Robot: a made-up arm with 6 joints. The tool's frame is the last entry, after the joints.
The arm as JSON. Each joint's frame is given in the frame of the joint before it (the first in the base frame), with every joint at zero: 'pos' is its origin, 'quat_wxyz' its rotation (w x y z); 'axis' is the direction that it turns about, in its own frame. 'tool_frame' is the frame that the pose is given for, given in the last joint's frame.
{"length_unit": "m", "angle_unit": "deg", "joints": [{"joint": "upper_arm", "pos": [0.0, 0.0, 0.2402], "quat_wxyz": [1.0, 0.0, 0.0, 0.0], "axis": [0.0, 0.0, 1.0]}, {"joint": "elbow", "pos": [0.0, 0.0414, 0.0], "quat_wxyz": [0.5, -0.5, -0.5, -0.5], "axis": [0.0, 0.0, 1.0]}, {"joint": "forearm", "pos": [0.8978, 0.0, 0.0], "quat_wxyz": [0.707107, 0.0, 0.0, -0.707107], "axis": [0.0, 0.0, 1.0]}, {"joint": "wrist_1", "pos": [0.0, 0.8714, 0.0], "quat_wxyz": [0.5, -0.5, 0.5, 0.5], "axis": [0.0, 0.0, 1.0]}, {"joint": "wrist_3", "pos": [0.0, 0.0, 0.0], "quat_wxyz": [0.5, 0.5, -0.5, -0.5], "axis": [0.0, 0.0, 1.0]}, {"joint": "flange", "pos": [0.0, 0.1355, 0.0], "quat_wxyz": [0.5, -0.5, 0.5, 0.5], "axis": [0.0, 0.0, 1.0]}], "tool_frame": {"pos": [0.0, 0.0, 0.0], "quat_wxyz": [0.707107, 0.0, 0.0, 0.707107]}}
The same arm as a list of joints. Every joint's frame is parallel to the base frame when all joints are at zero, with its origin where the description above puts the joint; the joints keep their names.
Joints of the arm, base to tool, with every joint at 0 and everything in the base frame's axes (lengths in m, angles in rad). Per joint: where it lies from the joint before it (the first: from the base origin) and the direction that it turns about. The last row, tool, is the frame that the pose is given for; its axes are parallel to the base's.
upper_arm: axis 0 0 1 xyz 0 0 0.2402
elbow: axis 0 1 0 xyz 0 0.0414 0
forearm: axis 0 1 0 xyz 0 0 0.8978
wrist_1: axis 0 0 1 xyz 0 0 0.8714
wrist_3: axis 0 1 0 xyz 0 0 0
flange: axis 0 0 1 xyz 0 0 0.1355
tool: xyz 0 0 0

